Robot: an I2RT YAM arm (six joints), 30 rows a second.
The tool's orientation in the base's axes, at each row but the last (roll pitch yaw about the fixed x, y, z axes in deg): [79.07 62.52 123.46]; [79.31 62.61 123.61]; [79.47 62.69 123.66]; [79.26 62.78 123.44]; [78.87 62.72 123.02]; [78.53 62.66 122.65]
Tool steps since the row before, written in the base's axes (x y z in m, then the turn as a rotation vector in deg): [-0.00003 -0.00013 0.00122 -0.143 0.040 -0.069]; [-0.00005 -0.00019 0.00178 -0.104 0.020 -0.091]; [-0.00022 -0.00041 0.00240 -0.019 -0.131 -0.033]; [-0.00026 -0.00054 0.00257 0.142 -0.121 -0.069]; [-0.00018 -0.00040 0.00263 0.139 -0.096 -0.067]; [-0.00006 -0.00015 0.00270 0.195 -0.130 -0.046]
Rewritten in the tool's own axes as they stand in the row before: [-0.00112 0.00049 0.00000 0.113 0.085 -0.083]; [-0.00164 0.00072 -0.00001 0.115 0.038 -0.070]; [-0.00223 0.00097 -0.00024 -0.016 -0.085 -0.106]; [-0.00243 0.00098 -0.00034 -0.021 -0.197 0.015]; [-0.00245 0.00105 -0.00017 -0.012 -0.179 0.030]; [-0.00244 0.00116 0.00010 -0.058 -0.226 0.050]
